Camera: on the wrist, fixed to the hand. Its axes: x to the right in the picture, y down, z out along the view.
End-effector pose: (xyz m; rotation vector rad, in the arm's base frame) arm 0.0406 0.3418 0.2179 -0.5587 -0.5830 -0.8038
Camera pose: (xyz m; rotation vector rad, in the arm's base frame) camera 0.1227 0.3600 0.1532 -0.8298 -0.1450 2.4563
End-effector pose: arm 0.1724 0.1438 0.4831 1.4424 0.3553 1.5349
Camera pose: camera 0.0830 0.1159 0.5330 -0.8573 1.5397 -0.5346
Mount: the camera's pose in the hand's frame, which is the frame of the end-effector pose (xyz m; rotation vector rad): -0.0063 0.0902 -0.0555 -0.2597 1.0185 -2.9099
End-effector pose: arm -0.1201 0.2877 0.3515 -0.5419 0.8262 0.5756
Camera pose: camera -0.2117 0.3153 0.3056 -1.5549 0.0644 -2.4340
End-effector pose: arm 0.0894 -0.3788 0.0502 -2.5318 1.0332 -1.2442
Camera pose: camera -0.0014 -0.4336 0.0462 0.4985 1.7017 0.7563
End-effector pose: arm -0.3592 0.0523 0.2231 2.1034 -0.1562 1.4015
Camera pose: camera -0.4434 0.0074 0.2694 -0.2904 1.8581 -0.0316
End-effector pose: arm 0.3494 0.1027 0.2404 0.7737 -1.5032 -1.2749
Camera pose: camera 0.4144 0.1119 0.3237 -1.9618 -1.3332 1.1436
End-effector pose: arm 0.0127 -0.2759 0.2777 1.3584 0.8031 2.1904
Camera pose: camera -0.0404 -0.3598 0.3151 -1.2054 1.0583 -0.0029
